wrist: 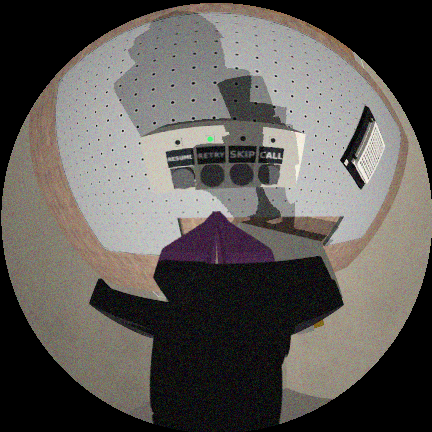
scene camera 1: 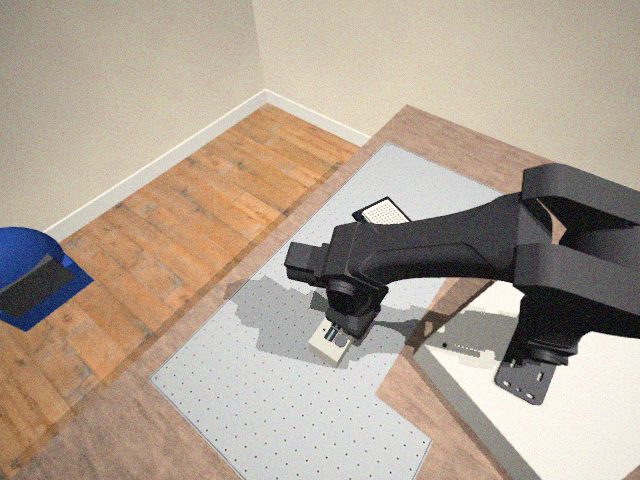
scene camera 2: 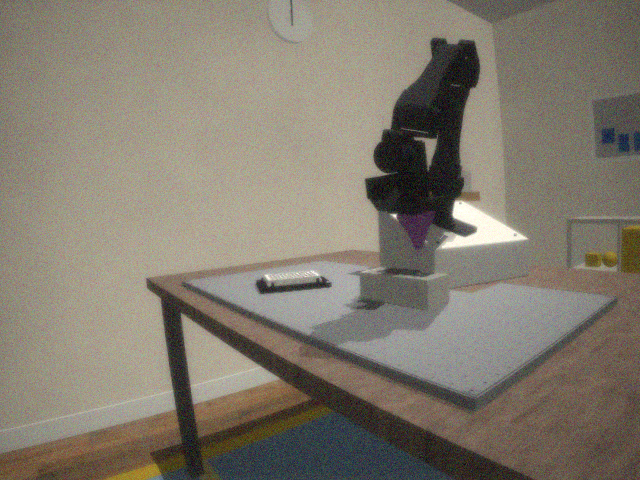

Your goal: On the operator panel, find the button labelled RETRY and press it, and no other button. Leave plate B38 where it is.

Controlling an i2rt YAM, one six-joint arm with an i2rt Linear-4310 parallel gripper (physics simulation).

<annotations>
same spot on operator panel: (scene camera 2: 426, 292) = (scene camera 1: 308, 345)
</annotations>
